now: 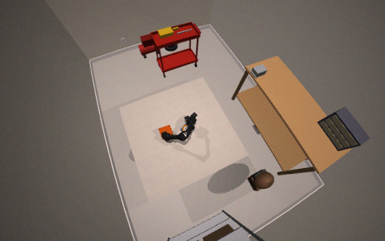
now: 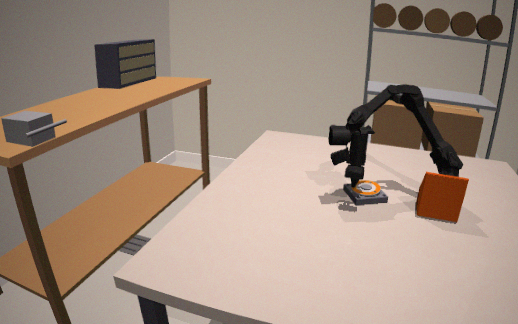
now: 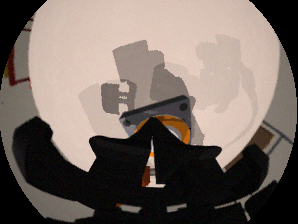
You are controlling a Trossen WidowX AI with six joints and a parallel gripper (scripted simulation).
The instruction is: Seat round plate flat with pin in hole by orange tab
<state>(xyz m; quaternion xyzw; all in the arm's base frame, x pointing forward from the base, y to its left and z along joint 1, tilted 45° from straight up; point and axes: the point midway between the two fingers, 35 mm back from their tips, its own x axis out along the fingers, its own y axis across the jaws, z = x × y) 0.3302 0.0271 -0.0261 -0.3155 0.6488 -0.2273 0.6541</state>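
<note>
Right now my gripper tip is 2 cm to the left of the plate and 2 cm past it. The rest, counted from my gripper tip: base: 4 cm behind, 3 cm to the right, 2 cm below.
</note>
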